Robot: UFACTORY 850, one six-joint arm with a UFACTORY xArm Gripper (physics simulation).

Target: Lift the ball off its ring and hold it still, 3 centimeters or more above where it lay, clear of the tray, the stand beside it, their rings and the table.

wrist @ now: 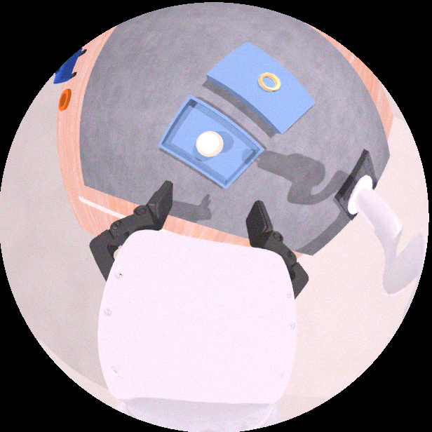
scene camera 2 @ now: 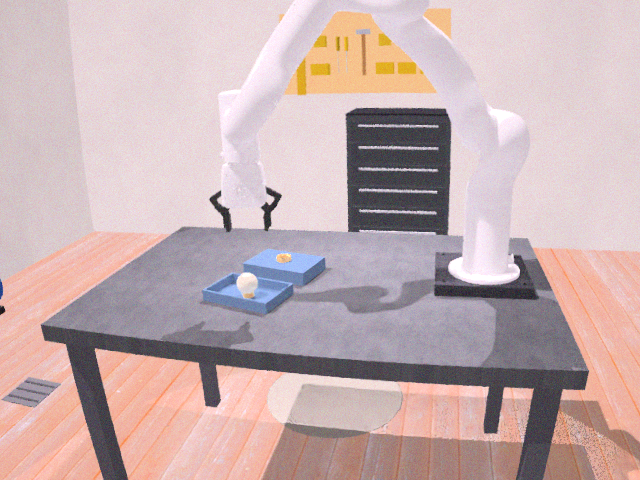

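Note:
A cream-white ball (scene camera 2: 247, 283) (wrist: 209, 144) rests on a small yellow-orange ring (scene camera 2: 249, 295) inside the blue tray (scene camera 2: 266, 307) (wrist: 175, 122); in the wrist view the ball hides its ring. The blue stand (scene camera 2: 305, 263) (wrist: 240, 65) is beside the tray, with another yellow ring (scene camera 2: 283, 257) (wrist: 269, 82) lying on its top. My gripper (scene camera 2: 247, 228) (wrist: 212, 201) is open and empty, pointing down. It hangs well above the table and the ball, apart from both. In the wrist view the ball shows beyond the fingertips, between the two fingers' directions.
The dark grey table (scene camera 2: 387, 335) (wrist: 135, 90) carries the tray, the stand and the arm's black base plate (scene camera 2: 485, 291) (wrist: 344, 197) on the right of the scene view. The arm's shadow falls beside the tray. A black drawer cabinet (scene camera 2: 398, 159) stands behind the table.

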